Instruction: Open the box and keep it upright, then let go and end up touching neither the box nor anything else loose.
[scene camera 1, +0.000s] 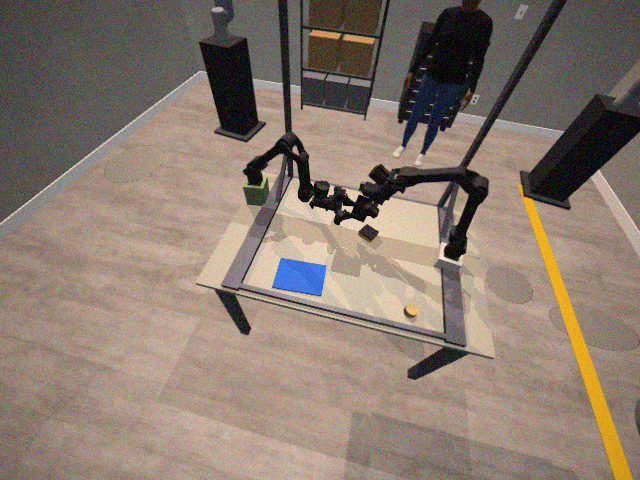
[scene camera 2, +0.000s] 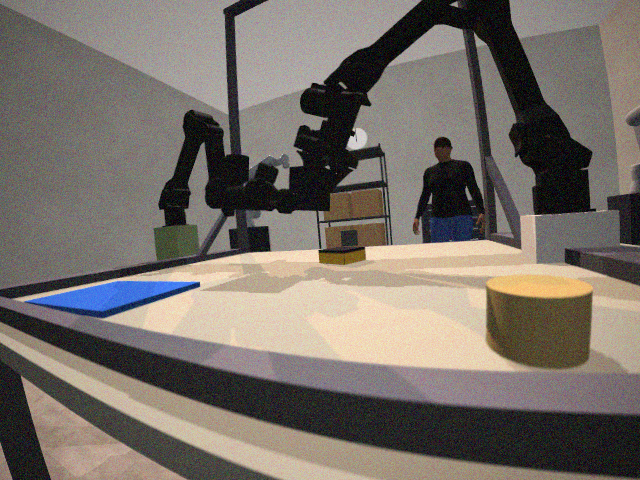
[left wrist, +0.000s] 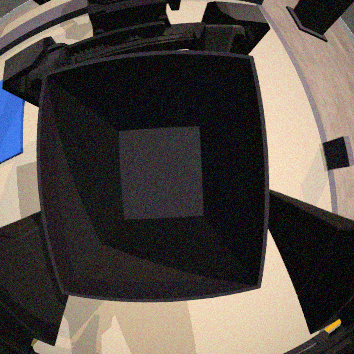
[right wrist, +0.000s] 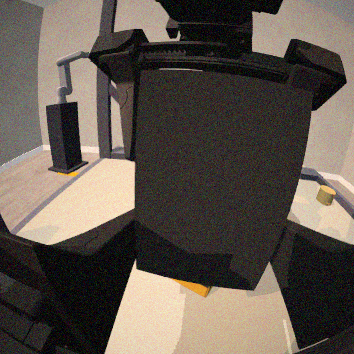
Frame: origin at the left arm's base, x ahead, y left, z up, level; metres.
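Seen in the pictures: left gripper, between the fingertips: (scene camera 2: 317, 191) (left wrist: 181, 198) (right wrist: 195, 171); right gripper, between the fingertips: (scene camera 1: 358, 210) (scene camera 2: 306, 199) (left wrist: 161, 158) (right wrist: 203, 217); left arm's base, origin of its link: (scene camera 1: 451, 253) (scene camera 2: 562, 213); right arm's base, origin of its link: (scene camera 1: 255, 181).
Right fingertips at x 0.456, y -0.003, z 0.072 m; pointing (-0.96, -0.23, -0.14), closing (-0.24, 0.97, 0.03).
Pixels of each thing's middle, then the offset from my right fingertips to it.
- dark box, middle of its body: (left wrist: 156, 174) (right wrist: 213, 175) (scene camera 2: 310, 189) (scene camera 1: 361, 208) dx -0.012, dy +0.001, dz +0.021 m
- small yellow block with a dark top, middle of its body: (scene camera 2: 342, 254) (scene camera 1: 368, 233) dx -0.075, dy +0.000, dz -0.125 m
- blue mat, middle of its body: (scene camera 2: 113, 294) (scene camera 1: 300, 276) dx +0.132, dy +0.349, dz -0.135 m
- yellow cylinder, middle of its body: (scene camera 2: 534, 315) (right wrist: 325, 195) (scene camera 1: 410, 310) dx -0.344, dy +0.318, dz -0.122 m
- small dark block, middle of its body: (left wrist: 338, 153) (scene camera 2: 349, 238) dx +0.037, dy -0.298, dz -0.108 m
The dark box (scene camera 1: 366, 208) (scene camera 2: 310, 190) (left wrist: 161, 172) (right wrist: 220, 165) is held above the table, upright, its top open; the left wrist view looks down into it and shows its inner floor. My right gripper (right wrist: 203, 217) is shut on the box from the left side of the scene views. My left gripper (left wrist: 181, 198) is open just above the box, its fingers spread to either side of it; whether they touch its walls cannot be told. No separate lid can be made out for certain.
A small yellow block with a dark top (scene camera 1: 368, 233) (scene camera 2: 342, 255) lies on the table below the box. A blue mat (scene camera 1: 299, 276) (scene camera 2: 116, 297) lies front left and a yellow cylinder (scene camera 1: 411, 310) (scene camera 2: 538, 321) (right wrist: 326, 195) front right. A small dark block (scene camera 2: 348, 237) (left wrist: 336, 153) is at the back edge.
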